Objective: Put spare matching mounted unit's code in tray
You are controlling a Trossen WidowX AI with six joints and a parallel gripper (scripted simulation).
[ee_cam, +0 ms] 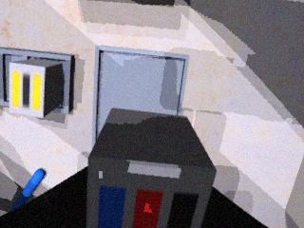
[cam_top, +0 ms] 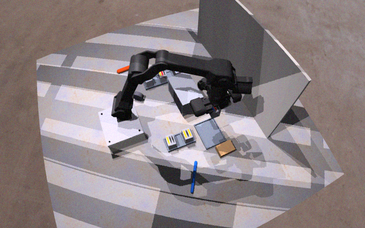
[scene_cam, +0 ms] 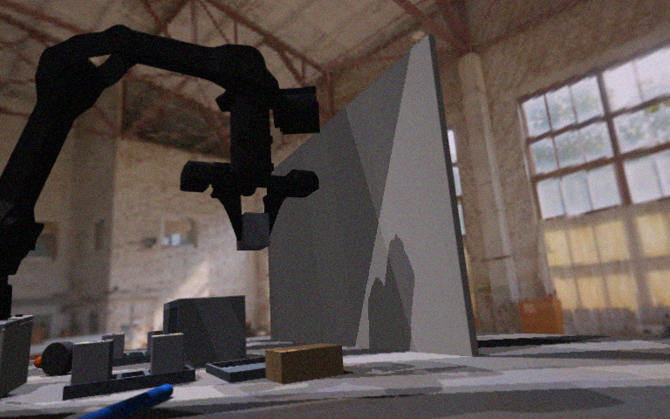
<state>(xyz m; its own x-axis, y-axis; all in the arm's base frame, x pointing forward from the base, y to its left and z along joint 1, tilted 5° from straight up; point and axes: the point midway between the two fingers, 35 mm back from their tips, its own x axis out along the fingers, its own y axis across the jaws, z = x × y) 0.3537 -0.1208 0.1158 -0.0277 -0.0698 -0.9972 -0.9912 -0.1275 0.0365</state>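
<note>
Now: gripper tip 160 mm above the grey tray and 20 mm to the left of it. Also, from my gripper tip: brown block (150 mm below, 110 mm to the right, 40 mm ahead); then rack (160 mm below, 140 mm behind, 20 mm to the right); then mounted unit (190 mm to the left, 120 mm below, 60 mm behind).
</note>
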